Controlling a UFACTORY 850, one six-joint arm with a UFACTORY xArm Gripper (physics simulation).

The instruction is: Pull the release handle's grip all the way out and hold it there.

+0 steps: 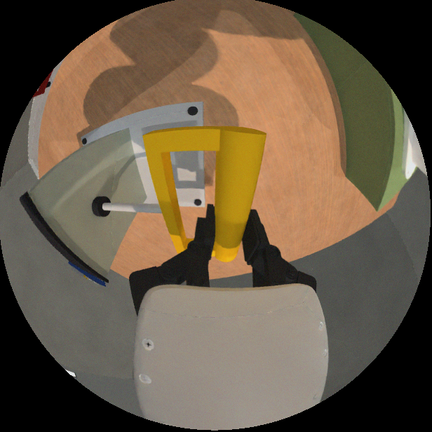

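The release handle's yellow grip (239, 185) is a thick round bar joined to a rectangular yellow frame on its left. My gripper (228, 218) is shut on the bar near its lower end, one black finger on each side. The handle's grey-white base plate (165, 116), with dark screws, lies on the wooden surface behind and left of the grip. The grip and its frame hide part of the plate, and how the grip joins the base is hidden.
A pale grey-green housing (82, 185) with a black edge stands at the left. A white rod (130, 207) with a black knob (101, 206) is beside it. A green block (367, 130) stands at the right on the wooden table (285, 100). A red-and-white object shows at the far left edge.
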